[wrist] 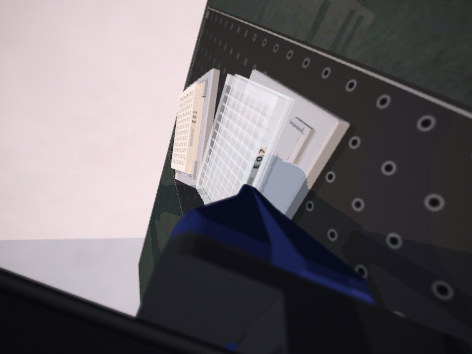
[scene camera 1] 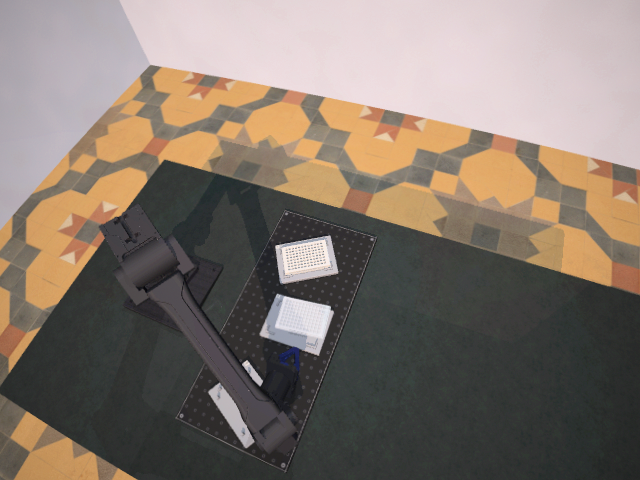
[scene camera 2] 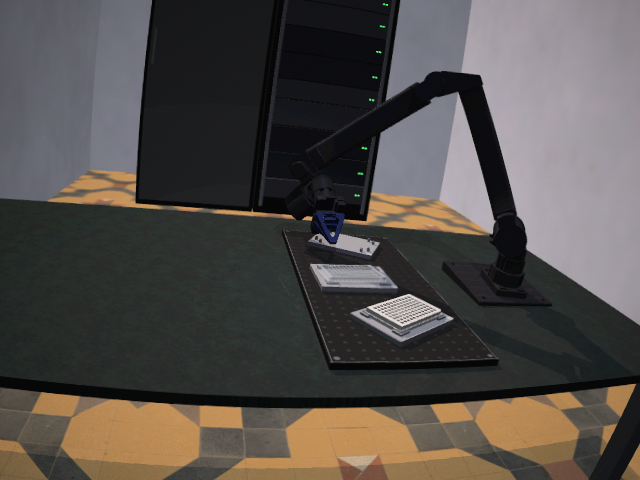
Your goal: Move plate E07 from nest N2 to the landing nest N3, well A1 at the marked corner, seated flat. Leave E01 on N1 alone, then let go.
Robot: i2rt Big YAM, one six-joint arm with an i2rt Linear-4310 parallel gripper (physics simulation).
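Observation:
The clear plate E07 (scene camera 1: pixel 303 316) (scene camera 2: pixel 351 274) (wrist: pixel 241 135) lies on the grey nest N2 (scene camera 1: pixel 315 345) (wrist: pixel 318 127), pushed to one side of it so that a corner bracket is bare. The cream plate E01 (scene camera 1: pixel 305 257) (scene camera 2: pixel 403 310) (wrist: pixel 185 127) sits on nest N1 at the end of the board. The landing nest N3 (scene camera 1: pixel 223 400) (scene camera 2: pixel 353 244) is a bare grey slab, partly hidden under the arm in scene camera 1. My gripper (scene camera 1: pixel 290 355) (scene camera 2: pixel 330 236) (wrist: pixel 244 195) has blue fingers. It is shut and empty, low between N3 and E07, pointing at E07's labelled end.
All three nests stand in a row on a black perforated board (scene camera 1: pixel 342 242) (scene camera 2: pixel 361 346) (wrist: pixel 381 133) on the dark table. The arm's base (scene camera 1: pixel 207 273) (scene camera 2: pixel 490 289) stands beside the board. A tall dark server rack (scene camera 2: pixel 207 103) stands behind the table.

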